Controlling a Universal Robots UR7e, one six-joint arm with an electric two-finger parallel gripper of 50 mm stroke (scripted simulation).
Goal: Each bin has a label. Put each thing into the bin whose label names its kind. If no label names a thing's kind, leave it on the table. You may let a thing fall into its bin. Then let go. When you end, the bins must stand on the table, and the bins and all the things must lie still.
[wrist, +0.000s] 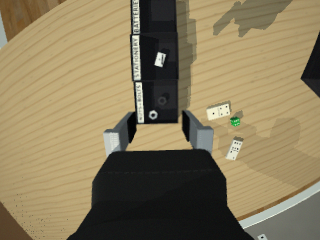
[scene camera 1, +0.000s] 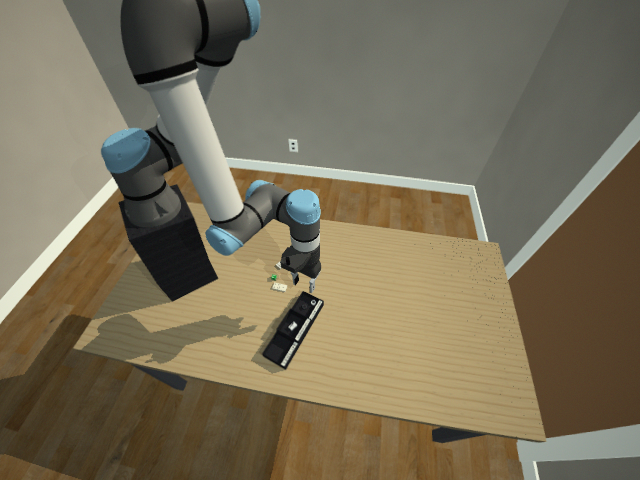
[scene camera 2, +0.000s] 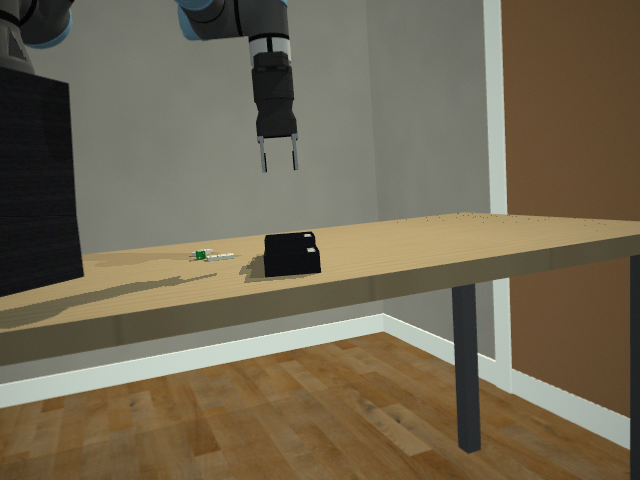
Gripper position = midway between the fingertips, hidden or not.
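Observation:
Bin (scene camera 1: 279, 345), (scene camera 2: 286, 254). My gripper (scene camera 2: 280, 171), (wrist: 158, 120).

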